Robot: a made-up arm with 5 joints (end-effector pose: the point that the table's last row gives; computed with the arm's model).
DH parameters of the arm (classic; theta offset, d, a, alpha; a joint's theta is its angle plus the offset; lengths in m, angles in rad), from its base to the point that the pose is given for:
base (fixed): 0 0 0.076 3.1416
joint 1: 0 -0.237 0.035 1.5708
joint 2: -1.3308 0 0.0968 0
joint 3: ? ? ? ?
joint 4: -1.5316 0.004 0 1.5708
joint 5: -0.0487 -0.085 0 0
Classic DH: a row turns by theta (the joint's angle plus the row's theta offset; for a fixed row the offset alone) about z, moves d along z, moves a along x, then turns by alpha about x.
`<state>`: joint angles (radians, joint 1 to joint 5).
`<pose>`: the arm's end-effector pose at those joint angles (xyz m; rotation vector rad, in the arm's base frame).
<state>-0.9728 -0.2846 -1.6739 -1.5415 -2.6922</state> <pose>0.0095 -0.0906 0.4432 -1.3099 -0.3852 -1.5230</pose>
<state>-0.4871 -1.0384 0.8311 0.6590 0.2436</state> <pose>0.2426 0.0928 0.3048 0.1658 -1.1270 0.6082</pose>
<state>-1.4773 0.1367 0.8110 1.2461 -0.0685</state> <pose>0.0828 0.1150 0.1373 -0.4810 0.4697 1.3130</pose>
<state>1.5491 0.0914 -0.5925 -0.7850 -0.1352</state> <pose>0.0848 -0.2215 0.4889 -1.8547 -2.2814 -0.3211</pose>
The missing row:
joint 3: 1.2916 0 0.1531 0
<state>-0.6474 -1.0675 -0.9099 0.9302 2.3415</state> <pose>0.0259 -0.0329 0.5143 -2.1882 -2.0307 0.7958</pose>
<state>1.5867 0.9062 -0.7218 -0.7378 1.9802</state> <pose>0.0745 -0.3470 0.2994 -2.0933 0.3989 0.2039</pose>
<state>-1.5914 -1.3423 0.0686 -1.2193 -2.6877</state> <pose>0.0737 -0.0801 0.4801 -1.9017 -1.2818 -0.6173</pose>
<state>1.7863 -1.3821 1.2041 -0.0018 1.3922</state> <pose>0.0414 -0.1768 0.3254 -1.7616 -0.0104 -0.3229</pose>
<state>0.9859 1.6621 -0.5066 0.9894 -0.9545</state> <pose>0.1608 -0.1208 -0.0034 -0.0059 0.6780 -1.9260</pose>
